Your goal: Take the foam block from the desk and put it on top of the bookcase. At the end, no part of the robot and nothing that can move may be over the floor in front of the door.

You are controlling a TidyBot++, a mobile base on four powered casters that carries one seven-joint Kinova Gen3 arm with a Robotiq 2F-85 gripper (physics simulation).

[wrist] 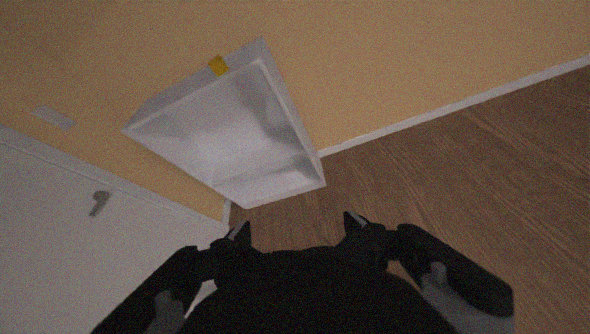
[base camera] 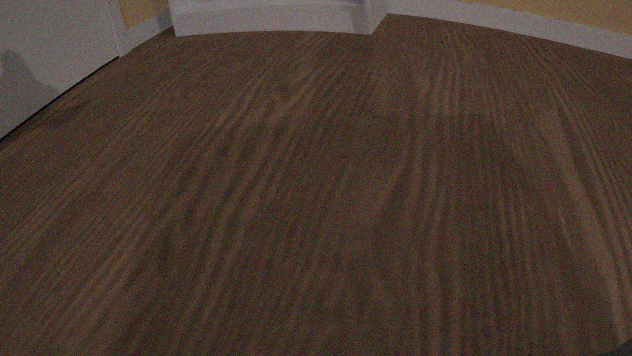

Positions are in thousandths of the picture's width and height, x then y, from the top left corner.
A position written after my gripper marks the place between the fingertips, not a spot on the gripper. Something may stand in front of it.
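The wrist view shows my gripper (wrist: 504, 678), a bookcase (wrist: 345, 352) and a white door (wrist: 145, 717). The base camera also shows the white door (base camera: 85, 150).
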